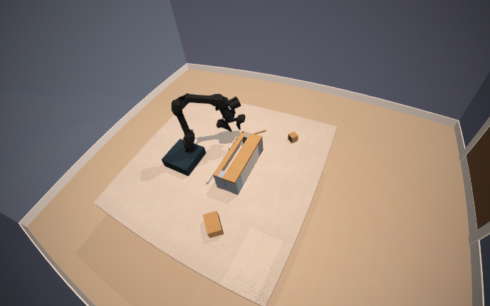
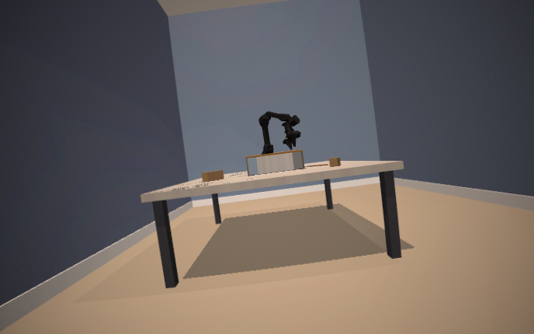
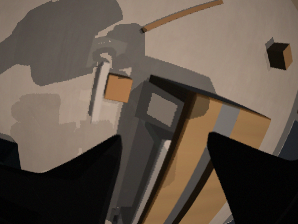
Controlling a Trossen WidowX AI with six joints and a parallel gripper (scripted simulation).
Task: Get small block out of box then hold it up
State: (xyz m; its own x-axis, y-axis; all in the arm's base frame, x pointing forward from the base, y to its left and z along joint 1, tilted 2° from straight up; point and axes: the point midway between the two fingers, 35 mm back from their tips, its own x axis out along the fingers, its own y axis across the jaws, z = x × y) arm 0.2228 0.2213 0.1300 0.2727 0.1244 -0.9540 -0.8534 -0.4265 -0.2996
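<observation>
Right now my gripper tip is 2 cm past the orange block and 14 cm above it. The rest, counted from my gripper tip: thin wooden stick: 3 cm ahead, 16 cm to the left, 15 cm below; then clear-fronted box: 8 cm ahead, 15 cm to the right, 9 cm below; then larger tan block: 23 cm ahead, 56 cm to the right, 12 cm below.
</observation>
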